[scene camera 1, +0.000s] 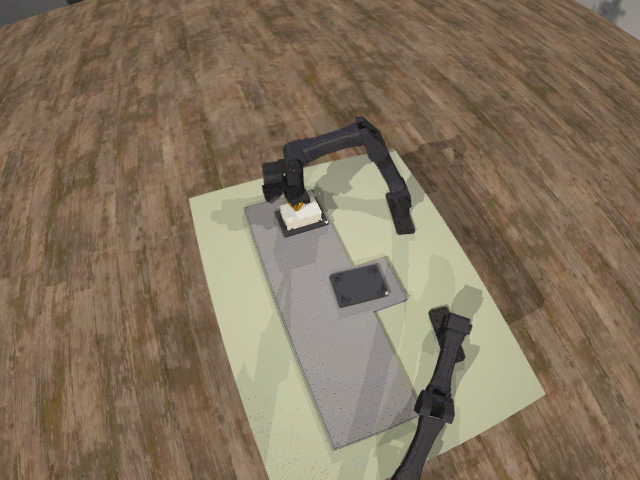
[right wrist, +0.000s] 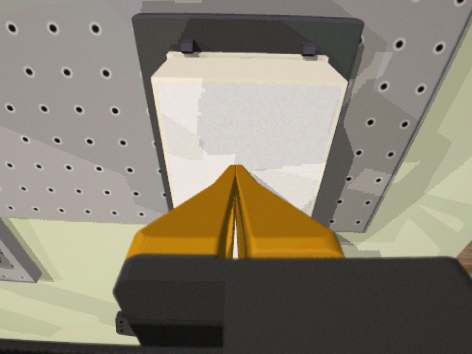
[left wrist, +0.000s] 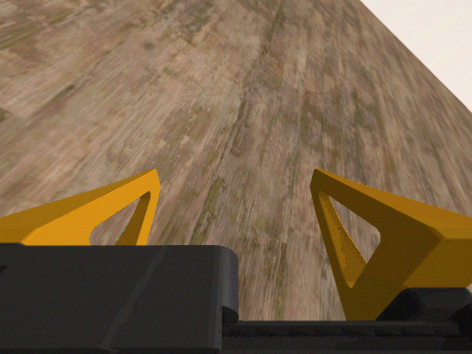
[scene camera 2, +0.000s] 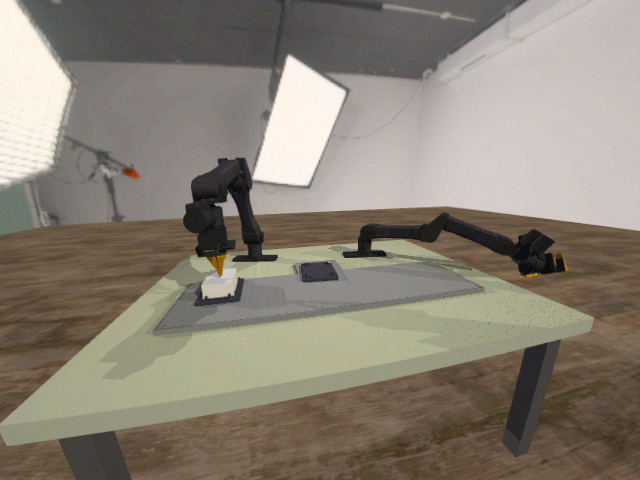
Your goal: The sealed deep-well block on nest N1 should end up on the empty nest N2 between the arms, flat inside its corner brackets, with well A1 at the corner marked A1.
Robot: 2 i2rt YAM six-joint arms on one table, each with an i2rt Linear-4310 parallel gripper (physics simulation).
white block: scene camera 1 310, 213; right wrist; scene camera 2; not seen in the left wrist view (out of frame)
same spot on white block: [right wrist: 276, 114] = [scene camera 2: 212, 282]
